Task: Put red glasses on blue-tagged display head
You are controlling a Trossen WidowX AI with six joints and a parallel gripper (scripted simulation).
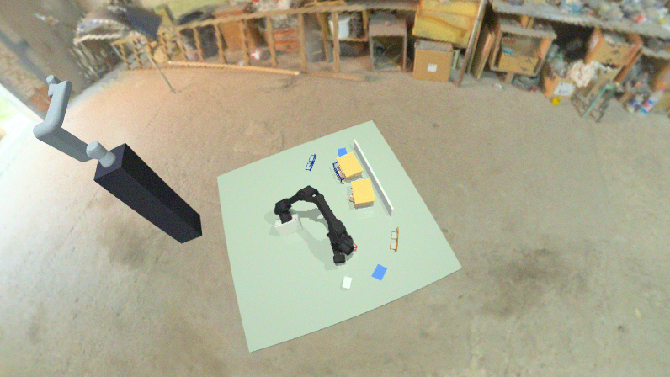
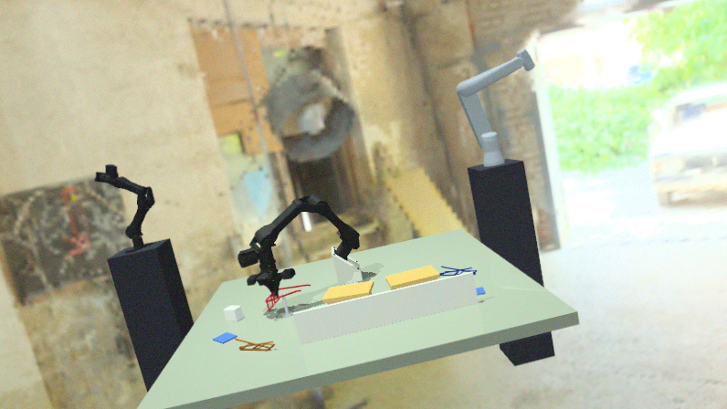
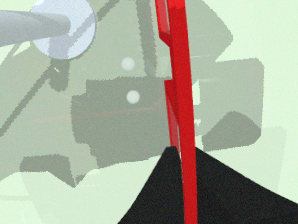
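Right now my gripper tip is 70 mm short of the small white peg, 40 mm to the right of it and 40 mm above it. Also, from my gripper tip: white cube 30 mm behind, 190 mm to the right, 30 mm below; then display head 250 mm ahead, 510 mm to the left; then long white wall 390 mm ahead, 400 mm to the left, 10 mm below.
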